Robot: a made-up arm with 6 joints. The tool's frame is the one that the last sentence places.
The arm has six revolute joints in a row. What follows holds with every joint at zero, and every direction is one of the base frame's.
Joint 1 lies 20 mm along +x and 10 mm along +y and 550 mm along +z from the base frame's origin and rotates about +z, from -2.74 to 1.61 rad.
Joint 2 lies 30 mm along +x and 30 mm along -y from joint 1 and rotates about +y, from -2.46 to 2.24 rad.
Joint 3 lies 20 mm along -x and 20 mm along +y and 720 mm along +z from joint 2 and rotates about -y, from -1.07 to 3.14 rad.
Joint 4 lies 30 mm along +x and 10 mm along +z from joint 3 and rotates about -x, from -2.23 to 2.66 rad.
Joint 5 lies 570 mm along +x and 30 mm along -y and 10 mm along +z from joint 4 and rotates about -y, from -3.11 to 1.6 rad.
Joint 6 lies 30 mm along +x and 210 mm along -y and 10 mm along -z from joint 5 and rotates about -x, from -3.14 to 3.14 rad.
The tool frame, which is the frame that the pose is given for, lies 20 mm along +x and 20 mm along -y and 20 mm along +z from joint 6; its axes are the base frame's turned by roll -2.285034, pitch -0.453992 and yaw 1.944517 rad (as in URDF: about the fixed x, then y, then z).
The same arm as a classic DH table. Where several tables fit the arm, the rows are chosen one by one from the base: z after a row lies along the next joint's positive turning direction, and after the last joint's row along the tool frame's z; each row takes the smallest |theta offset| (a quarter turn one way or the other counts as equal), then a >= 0, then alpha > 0; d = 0 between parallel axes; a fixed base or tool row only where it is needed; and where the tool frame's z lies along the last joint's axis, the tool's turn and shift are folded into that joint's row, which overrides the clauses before.
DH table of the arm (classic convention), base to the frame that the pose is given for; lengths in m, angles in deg. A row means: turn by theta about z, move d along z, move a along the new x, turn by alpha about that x. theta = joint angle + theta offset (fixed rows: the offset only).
base (fixed): theta_offset 26.57  d 0.0000  a 0.0224  alpha 0.00
joint 1: theta_offset -26.57  d 0.5500  a 0.0300  alpha -90.00
joint 2: theta_offset 88.41  d 0.0000  a -0.7203  alpha 180.00
joint 3: theta_offset -1.59  d 0.0100  a -0.0100  alpha 90.00
joint 4: theta_offset 0.00  d -0.6000  a -0.0100  alpha -90.00
joint 5: theta_offset 0.00  d 0.2400  a 0.0100  alpha 90.00
joint 6: theta_offset -89.18  d -0.0229  a -0.0203  alpha -36.07
tool (fixed): theta_offset -33.87  d -0.0335  a 0.0000  alpha 0.00
Joint limits (deg, base to tool): -156.99..92.25 -140.95..128.34 -61.31..179.91 -127.77..152.41 -178.19..91.67 -179.91..179.91

